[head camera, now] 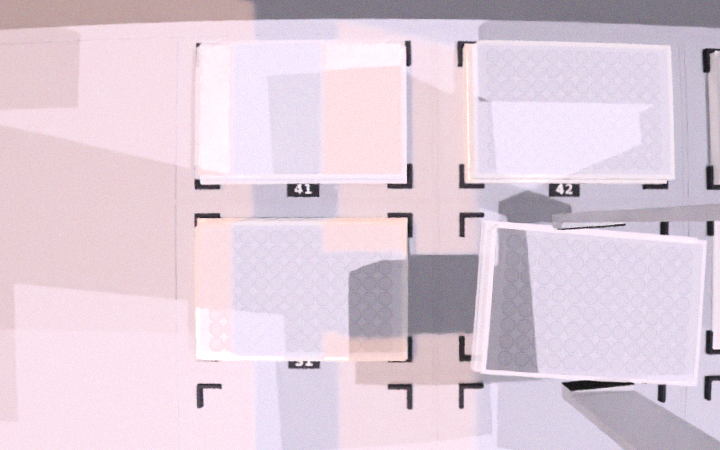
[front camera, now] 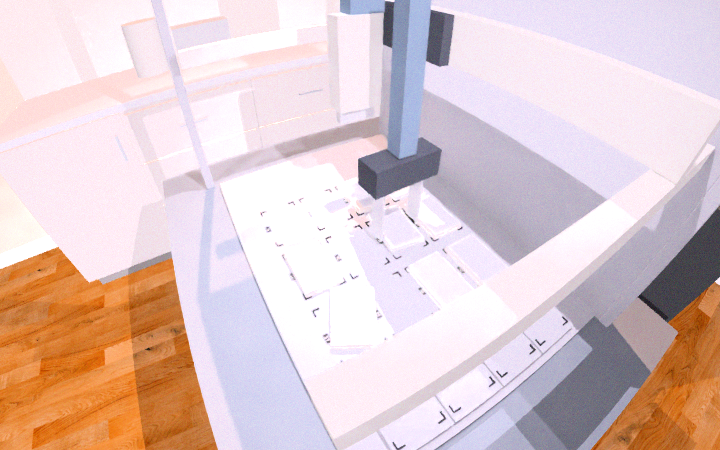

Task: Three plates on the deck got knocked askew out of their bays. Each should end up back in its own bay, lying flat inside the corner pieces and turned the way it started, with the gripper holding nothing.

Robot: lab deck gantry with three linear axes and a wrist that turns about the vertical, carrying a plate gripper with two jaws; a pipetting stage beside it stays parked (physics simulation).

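Places are measured from the robot's base along level axes (x ahead, y left, z up), in metres.
Pixels of known places: gripper, fingertip midpoint: [head camera: 588, 304] [front camera: 394, 227]; robot's base at its link origin: [front camera: 261, 213].
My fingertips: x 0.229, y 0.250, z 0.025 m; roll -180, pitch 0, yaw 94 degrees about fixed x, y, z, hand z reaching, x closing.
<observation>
For each thing: its middle in the pictures, then the offset to it from my fingertips.
- pale welled plate at the middle of its body: [head camera: 590, 304] [front camera: 395, 227] 0.001 m ahead, 0.000 m left, 0.000 m up
- thick pale plate at the middle of its body: [front camera: 353, 316] 0.149 m ahead, 0.191 m right, 0.016 m down
- smooth-topped plate at the middle of its body: [head camera: 301, 111] [front camera: 394, 181] 0.165 m back, 0.114 m left, 0.017 m down
My gripper [front camera: 395, 227] [head camera: 592, 305] is shut on a pale welled plate [front camera: 404, 236] [head camera: 610, 318], with one jaw at each long edge. The plate looks slightly raised above bay 32 and is turned a few degrees against that bay's corner pieces. It hides the bay's label and right-hand floor. In the front view a thick pale plate [front camera: 353, 318] lies turned across its corner pieces near the front left. Glare hides much of the deck there, and I cannot tell which other plate is askew.
Bay 41 holds a smooth-topped plate [head camera: 297, 122], and bay 42 a welled plate [head camera: 573, 74]. A welled plate [head camera: 297, 286] sits in bay 31, left of the held one. More plates [front camera: 313, 270] [front camera: 443, 278] stand on the deck. A pale beam [front camera: 424, 360] crosses its front.
</observation>
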